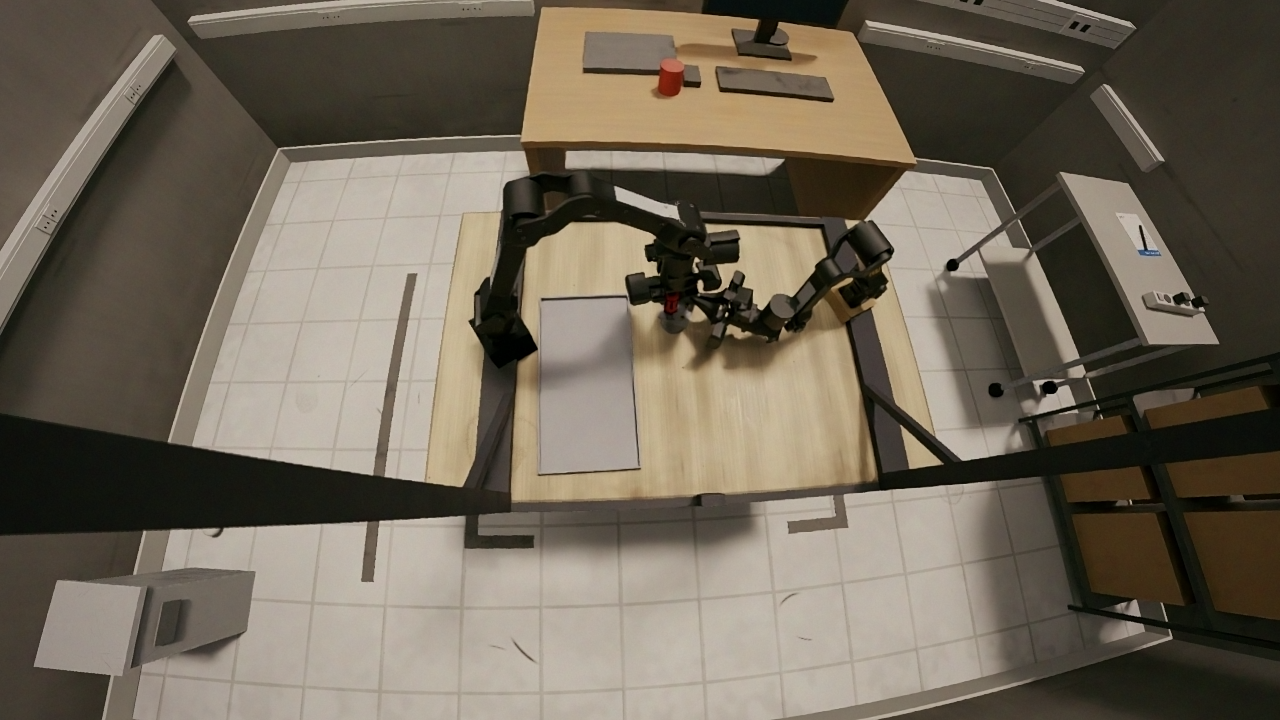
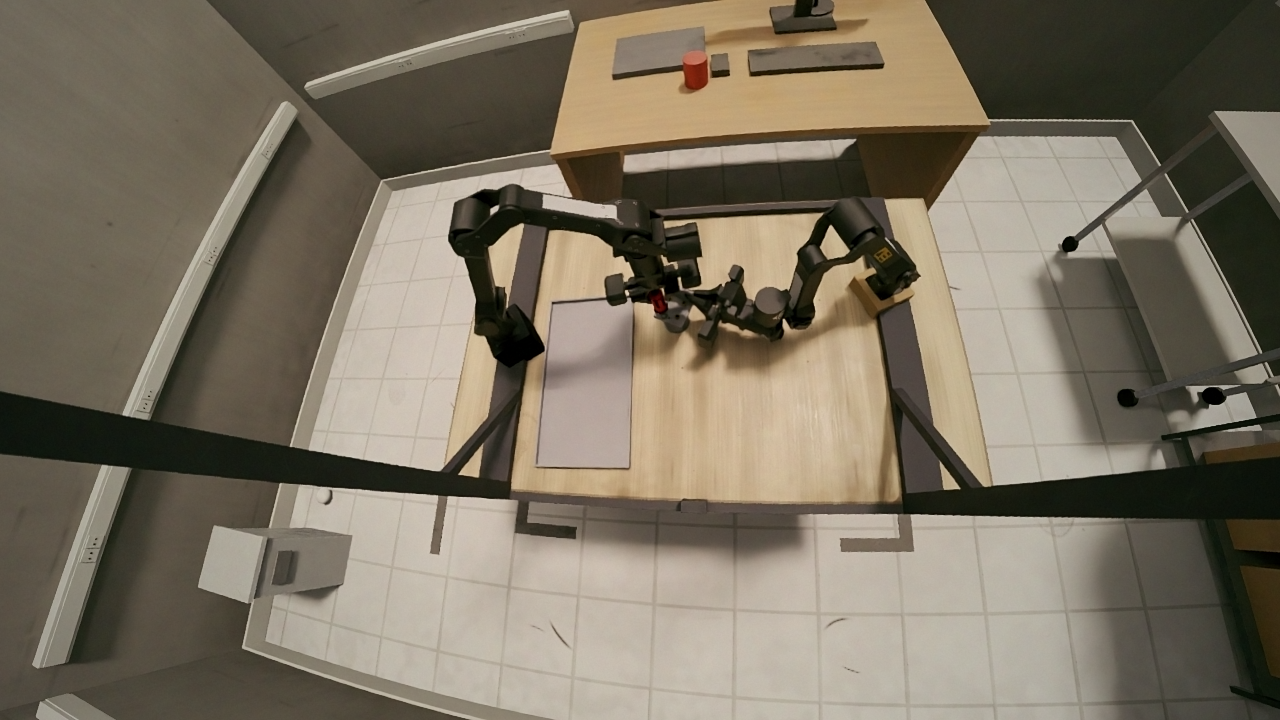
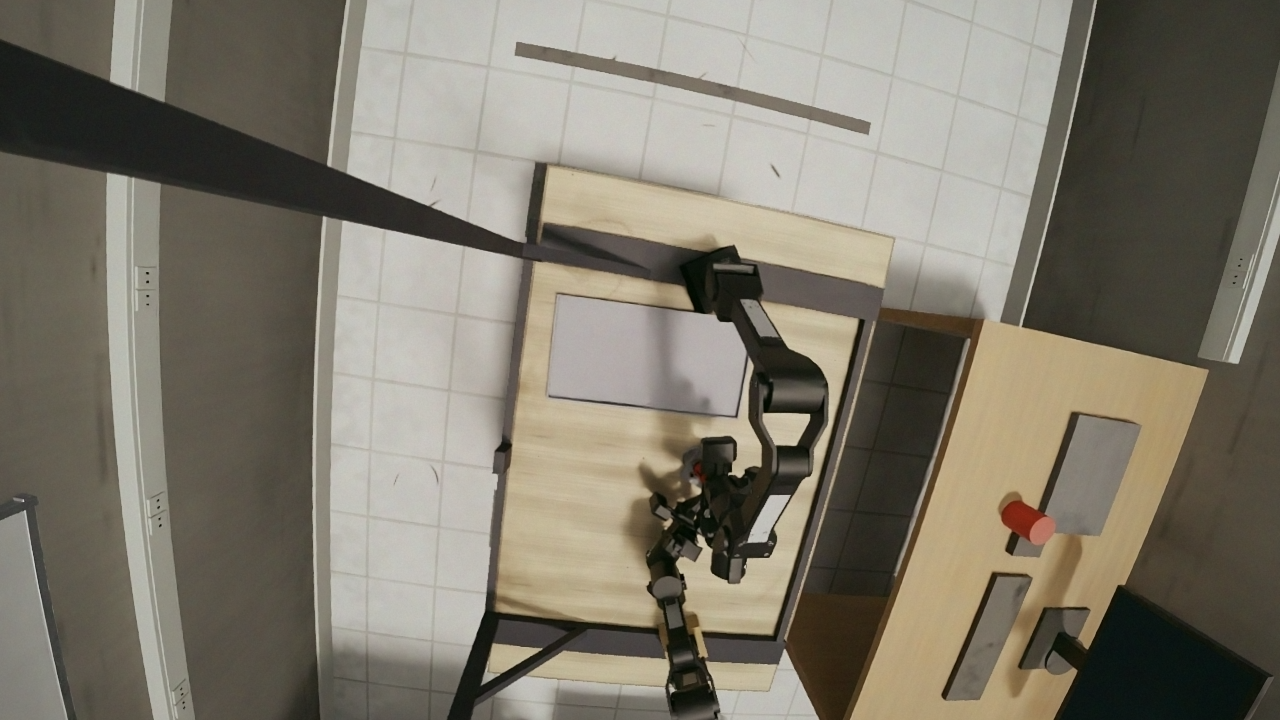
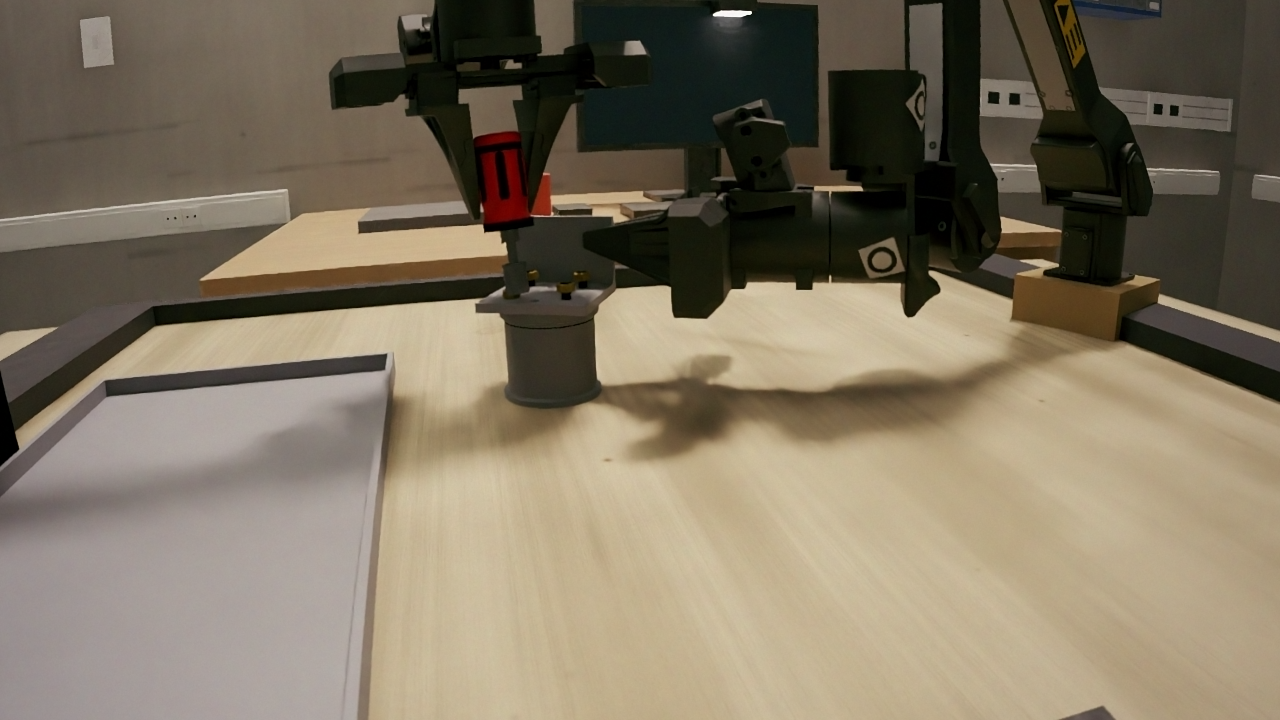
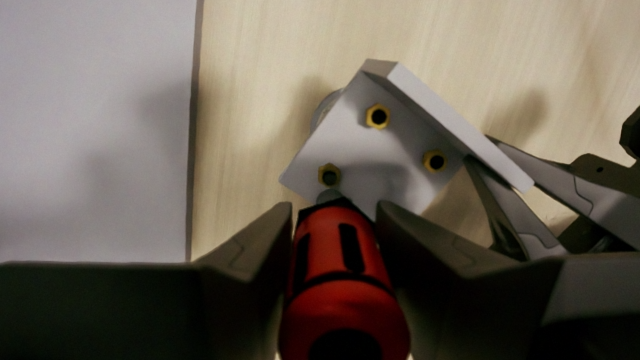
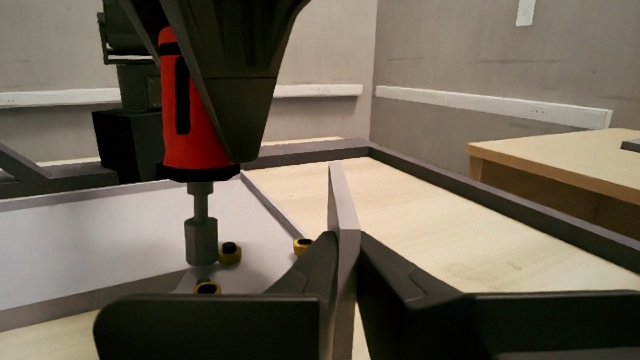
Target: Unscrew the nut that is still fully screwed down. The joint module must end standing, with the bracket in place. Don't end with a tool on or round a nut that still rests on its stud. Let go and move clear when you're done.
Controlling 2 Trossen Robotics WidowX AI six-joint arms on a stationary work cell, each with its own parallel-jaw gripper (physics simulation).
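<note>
The grey joint module (image 4: pixel 550 358) stands upright on the table. Its L-shaped bracket (image 4: pixel 563 246) (image 5: pixel 360 150) (image 6: pixel 345 220) sits on top. Three brass nuts show on the plate: one nut (image 5: pixel 378 116), a second nut (image 5: pixel 435 161) and a third nut (image 5: pixel 329 175) (image 6: pixel 229 253). My left gripper (image 4: pixel 503 210) (image 5: pixel 334 214) is shut on the red nut driver (image 4: pixel 503 170) (image 6: pixel 187 145), which is slightly tilted. The driver's grey socket (image 6: pixel 201 242) is beside the third nut, low over the plate's corner; what is under it is hidden. My right gripper (image 5: pixel 478 149) (image 6: pixel 343 243) is shut on the bracket's upright wall.
A shallow grey tray (image 1: pixel 586 385) (image 4: pixel 179 537) lies left of the module. The dark frame rail (image 4: pixel 313 298) edges the table. My two arms meet closely above the module. A desk (image 1: pixel 716 125) with a red cup (image 1: pixel 670 77) stands beyond the table.
</note>
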